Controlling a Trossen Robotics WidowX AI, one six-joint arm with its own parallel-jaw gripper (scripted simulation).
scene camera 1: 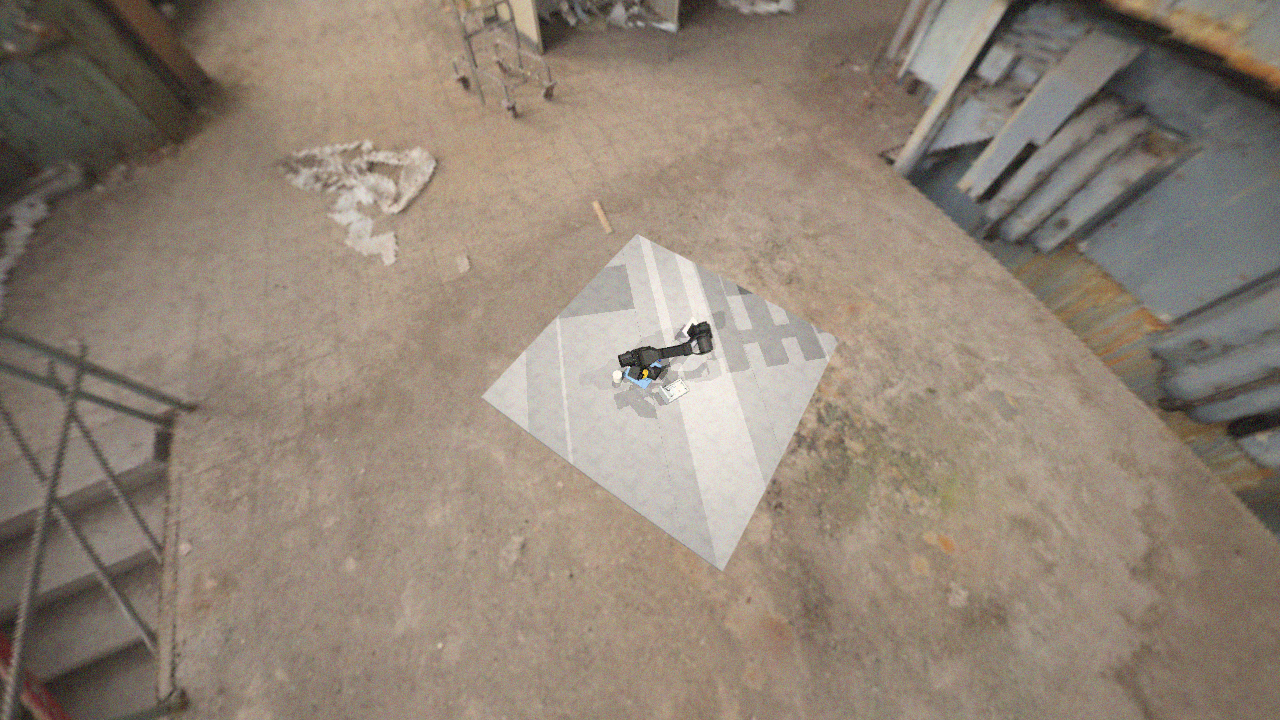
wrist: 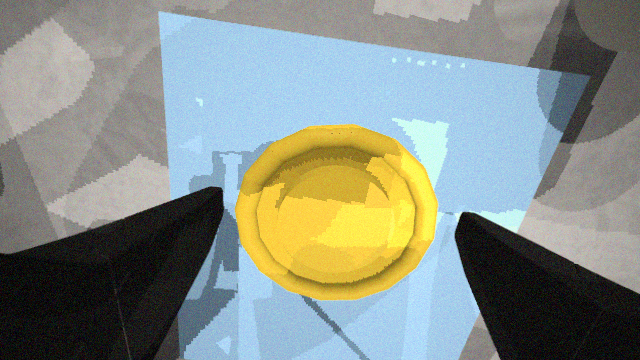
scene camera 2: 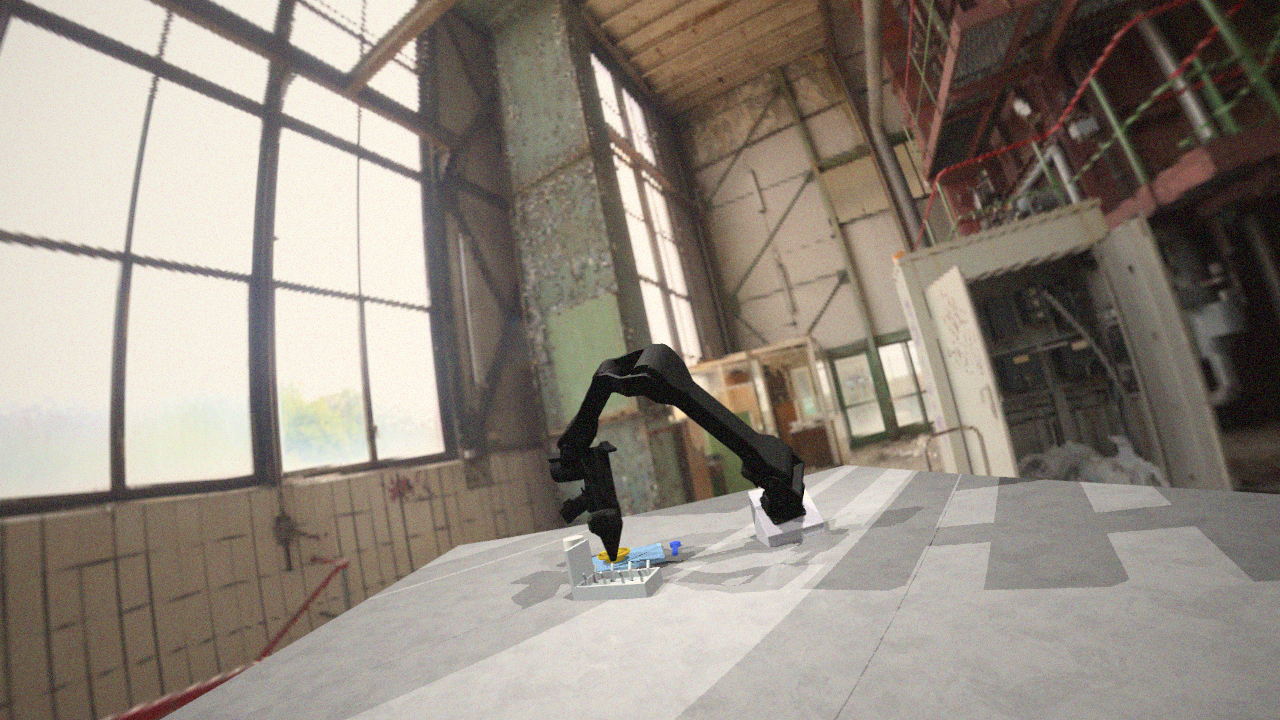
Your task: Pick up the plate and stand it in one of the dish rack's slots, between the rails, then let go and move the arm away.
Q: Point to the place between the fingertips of the gripper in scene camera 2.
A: At 613, 555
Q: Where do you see a yellow plate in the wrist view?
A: At 334, 212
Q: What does the gripper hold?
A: Nothing.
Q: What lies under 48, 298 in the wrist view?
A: The gripper.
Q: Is the gripper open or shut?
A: Open.
